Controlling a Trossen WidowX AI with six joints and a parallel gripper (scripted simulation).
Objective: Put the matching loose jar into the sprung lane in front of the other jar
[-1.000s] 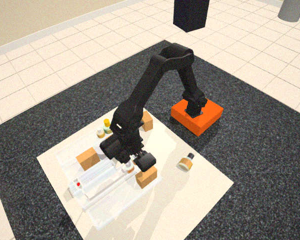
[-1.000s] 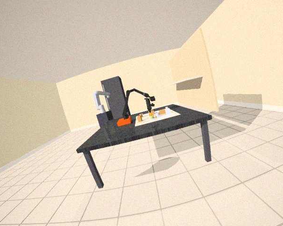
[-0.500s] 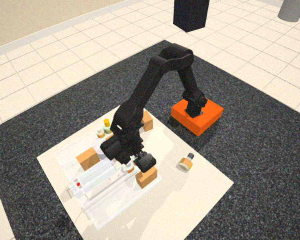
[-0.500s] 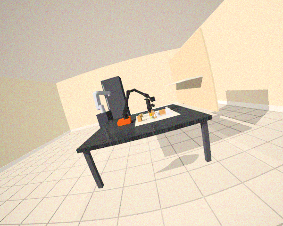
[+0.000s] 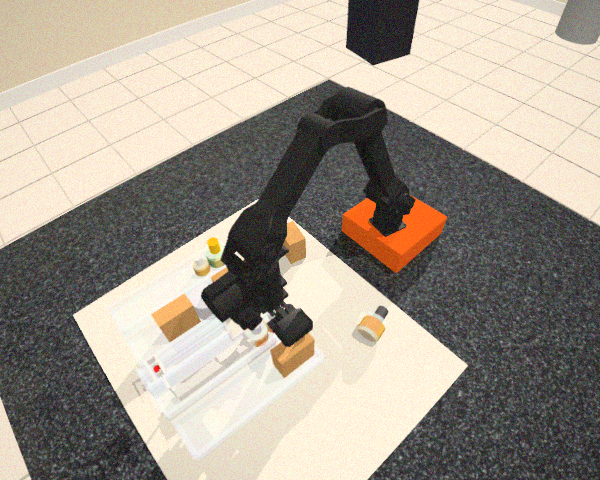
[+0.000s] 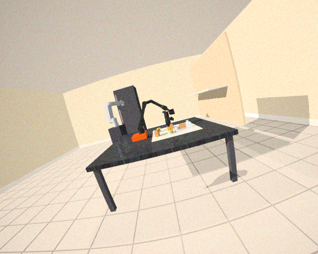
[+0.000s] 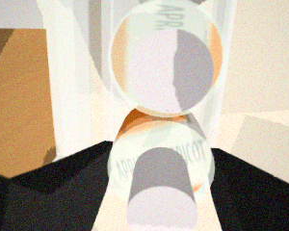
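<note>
Now: the clear sprung lane 15 cm ahead of my gripper tip and 2 cm below it.
</note>
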